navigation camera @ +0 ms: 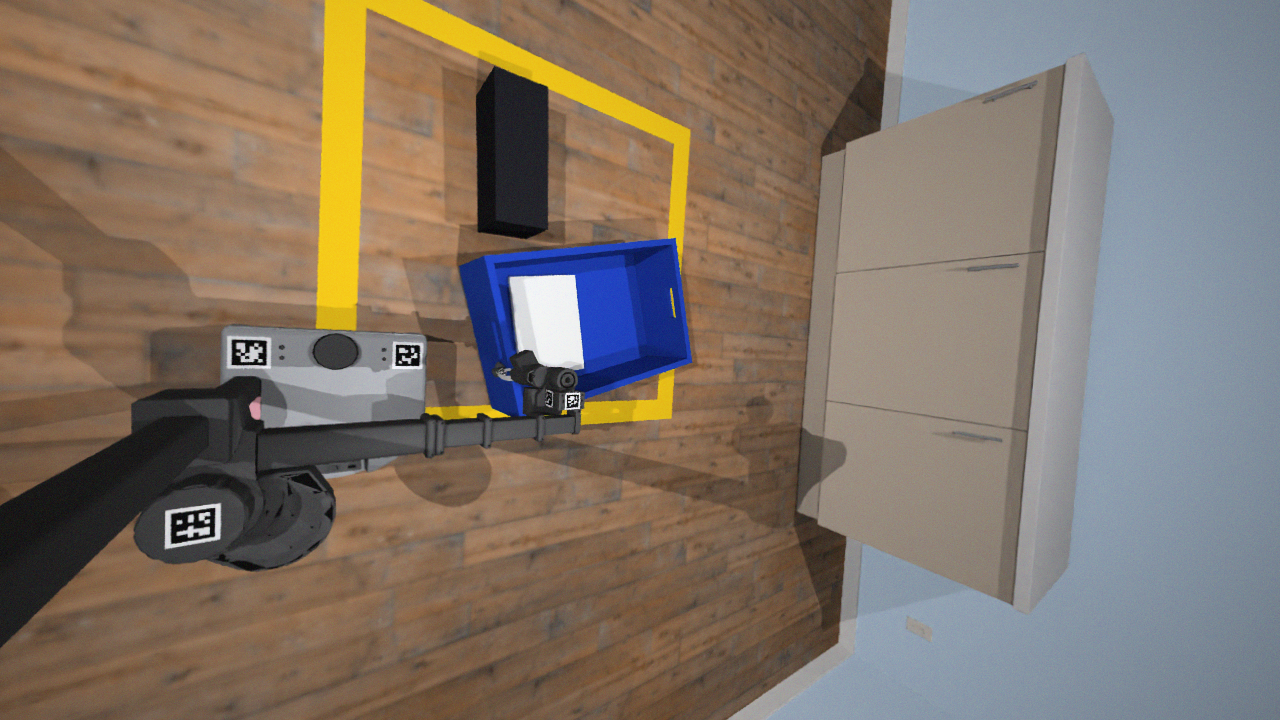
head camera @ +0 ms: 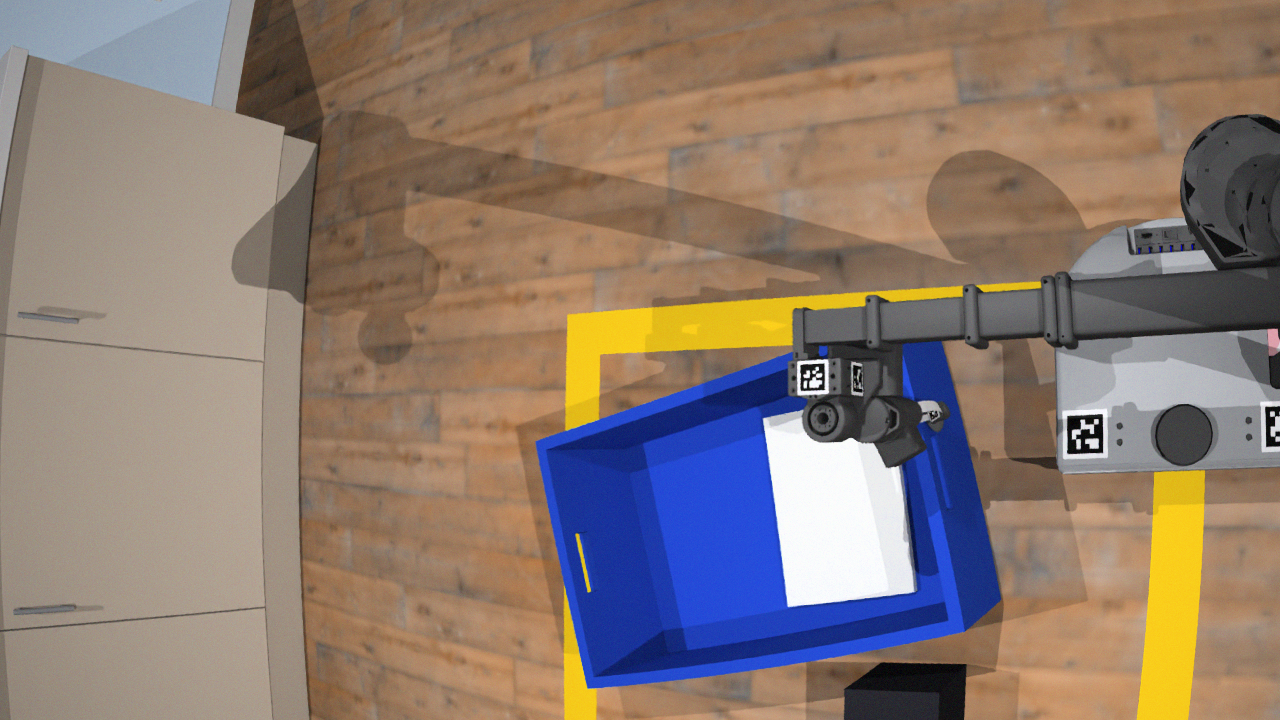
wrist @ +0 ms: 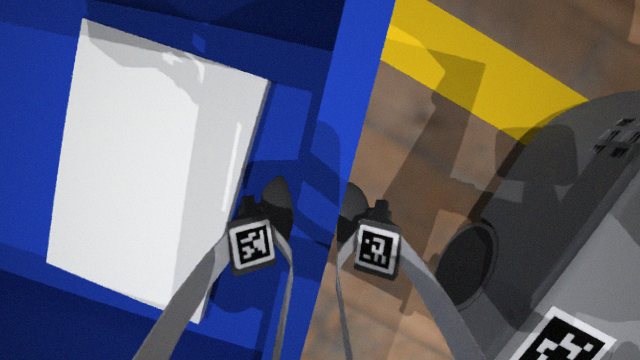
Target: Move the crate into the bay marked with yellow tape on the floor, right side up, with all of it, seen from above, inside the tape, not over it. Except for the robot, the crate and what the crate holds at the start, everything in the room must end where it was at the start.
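Pixels of known places: gripper, fingertip midpoint: (navigation camera: pixel 506 365) (head camera: pixel 922 423); robot's base, link origin: (navigation camera: pixel 335 349) (head camera: pixel 1180 431).
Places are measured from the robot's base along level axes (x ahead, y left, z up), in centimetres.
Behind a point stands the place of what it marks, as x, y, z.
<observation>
The blue crate (head camera: pixel 707 537) @(15.2, -75.4, 2.2) (navigation camera: pixel 617 304) @(17.9, -77.4, 2.1) (wrist: pixel 370 30) is upright and turned askew to the yellow tape (head camera: pixel 583 376) @(-12.1, -102.3, 0.1) (navigation camera: pixel 340 179) @(39.8, -0.5, 0.1) (wrist: pixel 450 37). Its far end lies over the left tape strip in the head view. Its corner by the arm reaches the adjoining strip; the arm partly hides the overlap. A white box (head camera: pixel 832 528) @(12.8, -52.7, 4.4) (navigation camera: pixel 547 322) @(10.0, -51.2, 4.4) (wrist: pixel 130 150) lies inside, towards the robot. My gripper (head camera: pixel 935 413) @(-2.2, -34.7, 18.2) (navigation camera: pixel 501 369) @(-2.2, -34.7, 18.2) (wrist: pixel 314 204) @(-2.2, -34.7, 18.2) is shut on the rim of the crate's robot-side end wall, one finger inside and one outside. I cannot tell whether the crate touches the floor.
A black box (head camera: pixel 895 702) @(35.7, -37.6, 16.1) (navigation camera: pixel 512 152) @(51.3, -35.0, 16.1) stands inside the tape, close beside the crate's long side. My base (head camera: pixel 1083 385) @(-6.2, -13.2, 15.9) (navigation camera: pixel 393 385) @(-6.9, -10.4, 16.0) stands over one tape corner. A beige cabinet (head camera: pixel 134 465) @(7.8, -189.3, 50.6) (navigation camera: pixel 930 340) @(11.8, -189.3, 56.0) stands along the wall beyond the crate's far end.
</observation>
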